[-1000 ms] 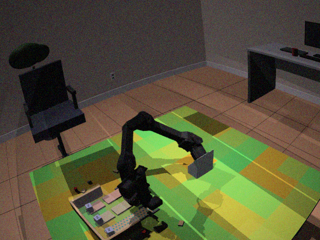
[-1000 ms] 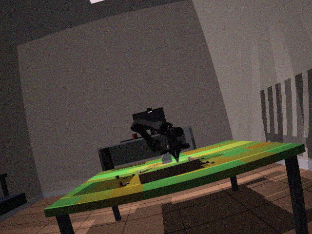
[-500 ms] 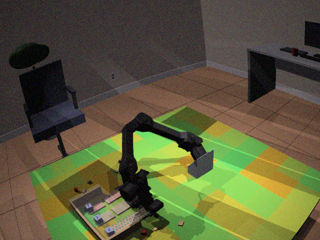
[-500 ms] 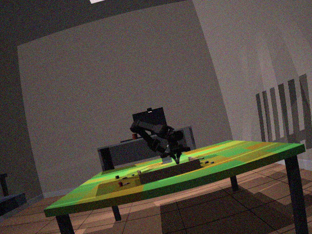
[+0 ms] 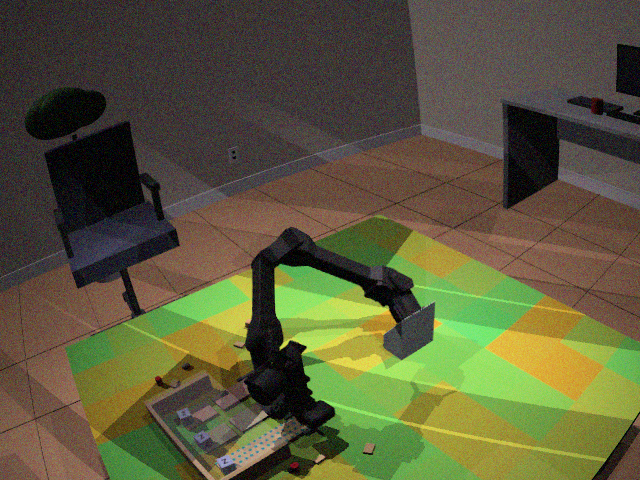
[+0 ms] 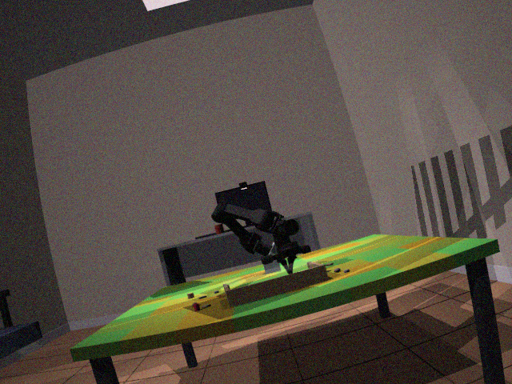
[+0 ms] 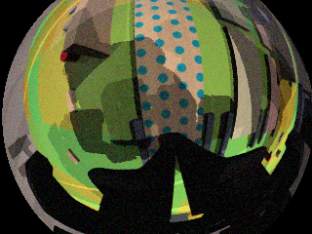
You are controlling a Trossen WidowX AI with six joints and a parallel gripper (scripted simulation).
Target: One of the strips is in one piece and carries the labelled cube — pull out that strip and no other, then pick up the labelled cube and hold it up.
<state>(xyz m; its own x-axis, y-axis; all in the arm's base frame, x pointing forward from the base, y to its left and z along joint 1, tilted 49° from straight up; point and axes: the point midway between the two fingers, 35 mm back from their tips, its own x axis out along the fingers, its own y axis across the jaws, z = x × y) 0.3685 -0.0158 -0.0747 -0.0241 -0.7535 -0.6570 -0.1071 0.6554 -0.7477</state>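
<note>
The dotted strip lies 10 cm ahead of my gripper tip and 1 cm to the left of it.
</note>
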